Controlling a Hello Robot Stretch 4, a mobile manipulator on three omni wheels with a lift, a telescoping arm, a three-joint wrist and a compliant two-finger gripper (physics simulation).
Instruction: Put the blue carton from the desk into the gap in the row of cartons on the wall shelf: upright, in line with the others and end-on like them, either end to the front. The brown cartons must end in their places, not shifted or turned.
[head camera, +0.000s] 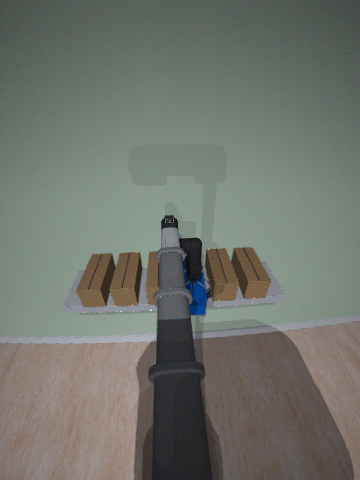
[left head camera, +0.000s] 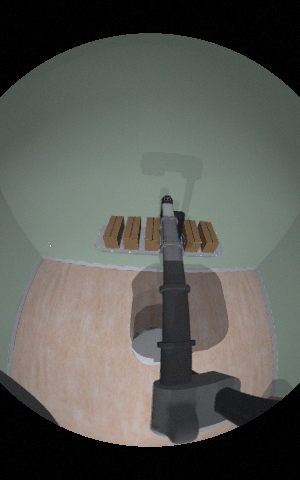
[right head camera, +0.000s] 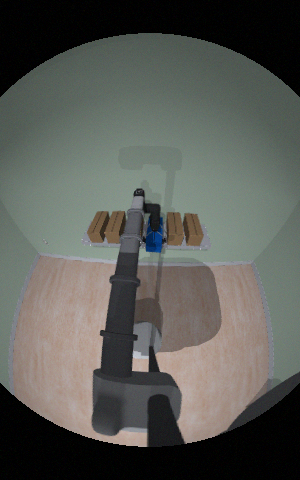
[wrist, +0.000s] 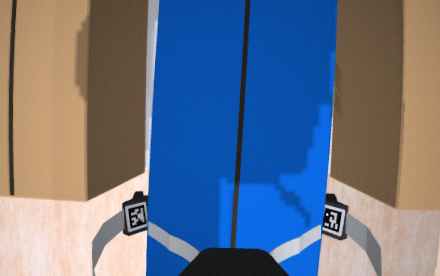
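The blue carton (head camera: 198, 301) (right head camera: 154, 246) (wrist: 200, 100) is upright and end-on in the gap, with three brown cartons to its left and two to its right. Its near end sticks out past the brown cartons' front ends and the shelf's front edge. In the wrist view its seam slants slightly against the left brown carton's seam. A pale strip of shelf shows along its left side; the right side is very close to the brown carton. My gripper (right head camera: 154, 240) (wrist: 235, 218) is shut on the blue carton, a fingertip on each side near its front. Whether its base touches the shelf is hidden.
Brown cartons (head camera: 95, 285) (head camera: 126, 281) (head camera: 221, 276) (head camera: 251, 274) stand on the wall shelf (head camera: 72, 303) (left head camera: 101, 246). The third from the left (head camera: 152, 287) (left head camera: 152, 237) is partly behind my arm in the head view. The green wall rises close behind.
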